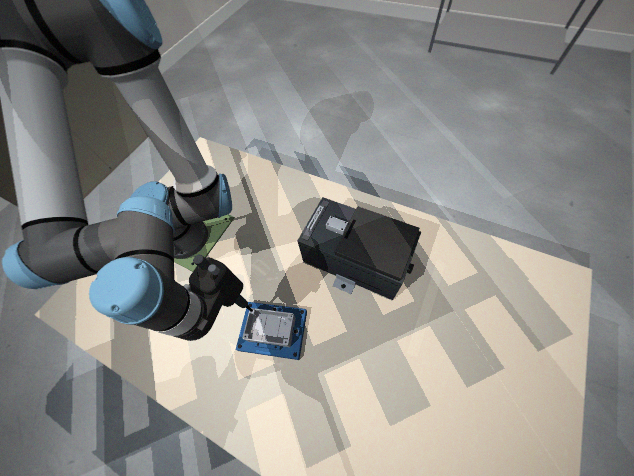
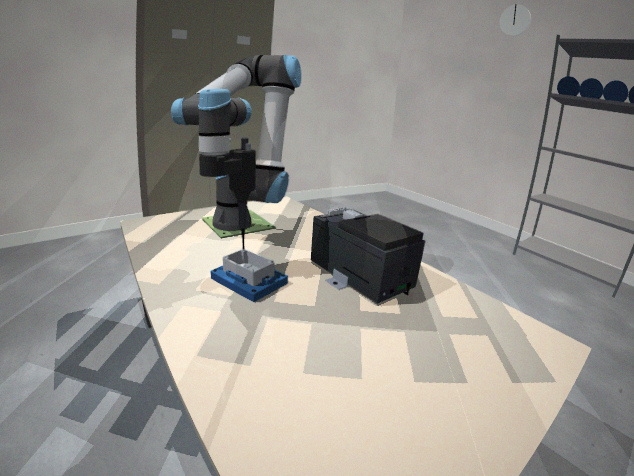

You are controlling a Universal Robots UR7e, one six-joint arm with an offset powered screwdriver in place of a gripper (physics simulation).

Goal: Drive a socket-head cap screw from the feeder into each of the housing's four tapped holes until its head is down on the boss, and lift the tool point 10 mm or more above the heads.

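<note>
The light grey open-topped housing (image 1: 276,328) (image 2: 263,276) sits on the blue fixture plate (image 1: 266,351) (image 2: 233,285). The black screwdriver (image 1: 250,307) (image 2: 243,249) reaches down with its thin tip at the housing's corner nearest the robot base. The tip is at or just above that corner's boss; contact cannot be made out. Whether a screw is on the bit is too small to tell. The other corner bosses show small dark spots, and I cannot tell holes from screw heads. The black feeder (image 1: 378,238) (image 2: 357,260) stands apart from the fixture, with a light block on its lower end.
A small metal bracket (image 1: 343,284) (image 2: 338,280) stands at the feeder's side facing the fixture. The arm's base stands on a green plate (image 1: 219,231) (image 2: 261,223) behind the fixture. A shelf rack (image 2: 535,148) stands on the floor beyond the table.
</note>
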